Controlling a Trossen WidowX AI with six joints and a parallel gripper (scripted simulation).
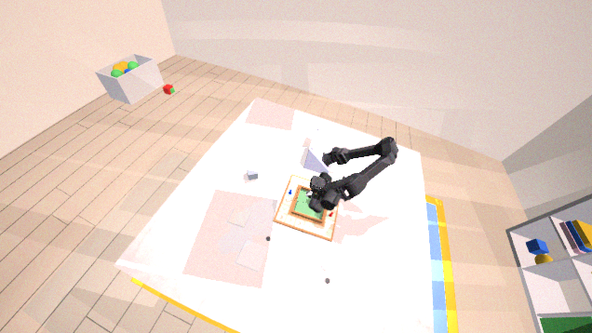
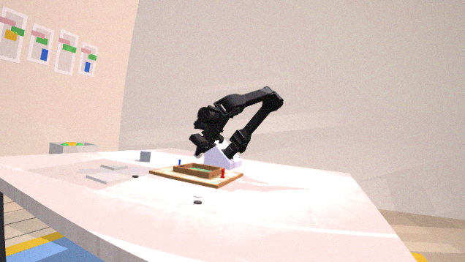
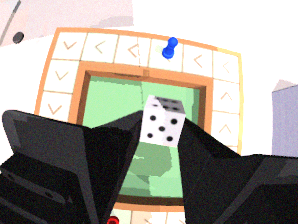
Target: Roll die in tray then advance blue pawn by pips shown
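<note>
The green tray lies 10 mm ahead of my gripper tip, 20 mm to the left of it and 70 mm below it.
</note>
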